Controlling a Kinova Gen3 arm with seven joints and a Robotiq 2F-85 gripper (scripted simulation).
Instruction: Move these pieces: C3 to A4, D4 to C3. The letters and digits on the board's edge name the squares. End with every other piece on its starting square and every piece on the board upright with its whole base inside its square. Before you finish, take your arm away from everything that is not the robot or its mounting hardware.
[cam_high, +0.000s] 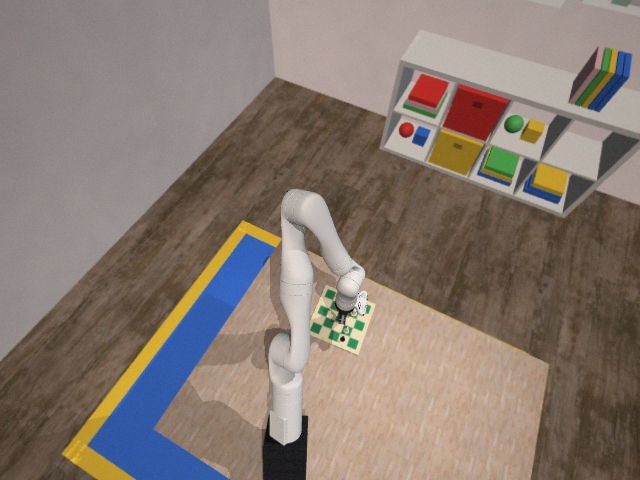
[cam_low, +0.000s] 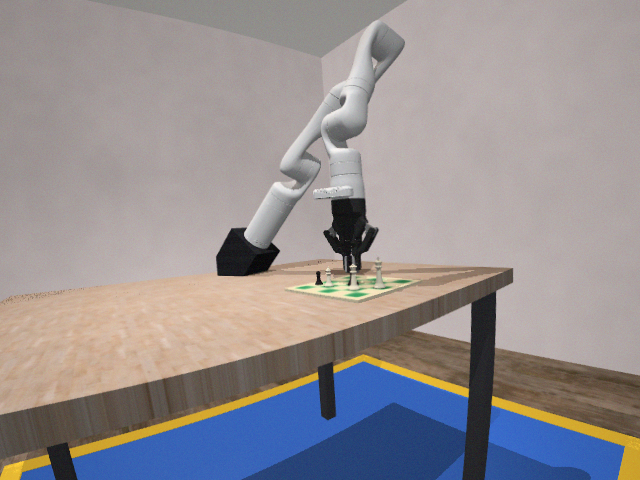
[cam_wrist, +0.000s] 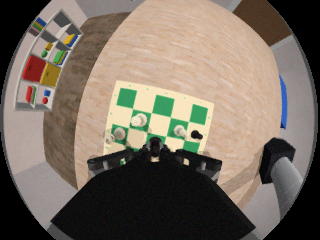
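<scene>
The tall black piece is 2 cm below my hand. The rest, counted from my hand: white pawn 2 cm behind, 5 cm to the right, 3 cm below; tall white piece 7 cm ahead, 3 cm to the left, 2 cm below; green-and-cream chessboard 5 cm below.
</scene>
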